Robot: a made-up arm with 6 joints. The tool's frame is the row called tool. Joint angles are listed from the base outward. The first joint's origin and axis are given. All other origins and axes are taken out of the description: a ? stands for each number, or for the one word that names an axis. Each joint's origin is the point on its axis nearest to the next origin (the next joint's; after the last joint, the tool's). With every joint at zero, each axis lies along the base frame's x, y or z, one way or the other. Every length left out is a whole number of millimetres.
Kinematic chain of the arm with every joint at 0, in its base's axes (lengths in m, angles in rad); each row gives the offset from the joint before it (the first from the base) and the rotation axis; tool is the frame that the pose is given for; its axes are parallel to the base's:
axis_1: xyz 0 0 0.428 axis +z
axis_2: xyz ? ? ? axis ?
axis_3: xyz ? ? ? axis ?
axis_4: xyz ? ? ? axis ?
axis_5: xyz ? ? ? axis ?
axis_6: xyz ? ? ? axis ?
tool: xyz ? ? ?
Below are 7 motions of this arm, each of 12 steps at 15 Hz.
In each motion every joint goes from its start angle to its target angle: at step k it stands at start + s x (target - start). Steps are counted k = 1, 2, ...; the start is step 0. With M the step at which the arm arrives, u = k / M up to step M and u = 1 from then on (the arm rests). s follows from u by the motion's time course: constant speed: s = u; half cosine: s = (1 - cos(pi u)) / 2; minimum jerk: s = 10 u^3 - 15 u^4 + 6 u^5.
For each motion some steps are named. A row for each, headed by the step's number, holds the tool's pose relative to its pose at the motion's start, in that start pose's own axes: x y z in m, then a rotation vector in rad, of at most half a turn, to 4 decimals.
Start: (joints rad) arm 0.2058 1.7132 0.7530 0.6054 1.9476 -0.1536
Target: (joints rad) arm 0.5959 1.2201 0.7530 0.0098 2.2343 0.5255
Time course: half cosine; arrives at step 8
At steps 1, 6, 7, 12:
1: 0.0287 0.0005 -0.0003 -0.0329 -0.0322 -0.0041
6: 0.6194 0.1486 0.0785 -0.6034 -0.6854 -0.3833
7: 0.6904 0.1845 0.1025 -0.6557 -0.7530 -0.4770
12: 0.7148 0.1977 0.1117 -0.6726 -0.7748 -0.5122

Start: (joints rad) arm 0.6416 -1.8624 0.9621 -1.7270 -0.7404 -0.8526
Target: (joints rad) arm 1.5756 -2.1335 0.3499 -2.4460 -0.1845 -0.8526
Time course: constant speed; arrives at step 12
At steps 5, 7, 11, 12:
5: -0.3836 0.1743 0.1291 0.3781 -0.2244 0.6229
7: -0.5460 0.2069 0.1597 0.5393 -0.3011 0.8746
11: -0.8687 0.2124 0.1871 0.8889 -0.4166 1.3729
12: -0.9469 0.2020 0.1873 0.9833 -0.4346 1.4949

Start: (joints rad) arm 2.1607 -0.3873 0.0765 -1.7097 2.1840 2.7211
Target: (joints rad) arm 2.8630 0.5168 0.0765 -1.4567 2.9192 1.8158
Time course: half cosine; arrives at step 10
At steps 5, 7, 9, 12:
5: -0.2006 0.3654 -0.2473 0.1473 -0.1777 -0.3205
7: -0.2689 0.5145 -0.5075 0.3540 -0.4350 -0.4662
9: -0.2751 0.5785 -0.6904 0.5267 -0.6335 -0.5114
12: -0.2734 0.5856 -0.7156 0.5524 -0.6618 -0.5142

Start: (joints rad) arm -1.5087 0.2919 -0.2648 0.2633 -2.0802 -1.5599
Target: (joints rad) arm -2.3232 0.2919 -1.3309 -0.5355 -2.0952 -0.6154
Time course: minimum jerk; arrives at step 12
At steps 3, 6, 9, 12:
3: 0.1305 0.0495 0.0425 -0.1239 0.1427 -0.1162
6: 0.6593 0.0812 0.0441 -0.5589 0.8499 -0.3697
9: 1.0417 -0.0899 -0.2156 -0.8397 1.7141 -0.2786
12: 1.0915 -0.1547 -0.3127 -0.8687 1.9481 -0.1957

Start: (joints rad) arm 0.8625 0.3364 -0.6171 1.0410 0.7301 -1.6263
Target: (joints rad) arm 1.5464 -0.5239 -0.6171 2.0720 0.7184 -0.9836
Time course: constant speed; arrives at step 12
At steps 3, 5, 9, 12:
3: 0.0159 0.2849 -0.0355 -0.5495 0.1374 0.1911
5: -0.0153 0.4609 -0.0951 -0.9160 0.1851 0.3259
9: -0.1730 0.7333 -0.2631 -1.6375 0.1585 0.5934
12: -0.3523 0.8434 -0.3953 -2.1553 0.0137 0.7646

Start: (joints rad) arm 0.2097 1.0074 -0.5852 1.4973 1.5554 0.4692
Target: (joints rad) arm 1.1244 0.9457 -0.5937 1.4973 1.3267 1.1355
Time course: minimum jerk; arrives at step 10
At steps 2, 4, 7, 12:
2: 0.0424 0.0003 0.0040 -0.0429 -0.0124 0.0533
4: 0.2296 0.0268 0.0340 -0.2419 -0.0948 0.2840
7: 0.5553 0.1951 0.1486 -0.6557 -0.3914 0.6891
12: 0.6344 0.2751 0.1972 -0.7840 -0.5206 0.7954

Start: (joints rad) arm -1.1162 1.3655 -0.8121 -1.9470 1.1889 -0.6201
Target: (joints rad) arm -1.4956 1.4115 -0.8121 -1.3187 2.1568 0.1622
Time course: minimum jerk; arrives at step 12
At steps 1, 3, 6, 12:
1: 0.0007 0.0002 0.0002 -0.0052 -0.0025 0.0033
3: 0.0145 0.0049 0.0044 -0.1030 -0.0526 0.0669
6: 0.0717 0.0201 0.0167 -0.4540 -0.2865 0.2978
12: 0.1450 0.0300 0.0203 -0.7652 -0.6619 0.5023

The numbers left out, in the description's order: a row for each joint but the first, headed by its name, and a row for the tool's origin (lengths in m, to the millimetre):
axis_2: xyz 0 0 0, axis +y
axis_3: xyz 0 0 0.679, axis -y
axis_4: xyz 0.818 0 0, axis -x
axis_5: xyz 0 -0.246 0, axis -y
axis_6: xyz 0 0 0, axis -x
tool: xyz 0 0 0

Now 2 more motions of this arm.
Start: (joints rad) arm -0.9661 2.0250 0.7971 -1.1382 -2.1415 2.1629
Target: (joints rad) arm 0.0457 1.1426 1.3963 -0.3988 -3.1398 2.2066
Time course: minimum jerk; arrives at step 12
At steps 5, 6, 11, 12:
5: 0.1712 -0.2815 0.6121 -0.0457 0.5053 0.6207
6: 0.3929 -0.3503 0.8672 -0.0241 0.7299 0.8700
11: 1.3636 -0.0769 1.4073 0.0808 1.4571 1.4325
12: 1.3729 -0.0698 1.4103 0.0813 1.4643 1.4359

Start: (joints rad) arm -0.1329 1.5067 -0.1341 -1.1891 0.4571 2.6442
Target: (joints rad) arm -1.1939 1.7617 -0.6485 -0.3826 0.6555 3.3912
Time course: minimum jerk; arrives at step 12
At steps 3, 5, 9, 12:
3: 0.0103 0.0621 -0.0609 -0.0847 0.0111 0.0747
5: 0.0003 0.2201 -0.1601 -0.2740 -0.0436 0.2395
9: -0.1492 0.5271 -0.1708 -0.5855 -0.4746 0.3538
12: -0.1890 0.5637 -0.1468 -0.6177 -0.5731 0.3136

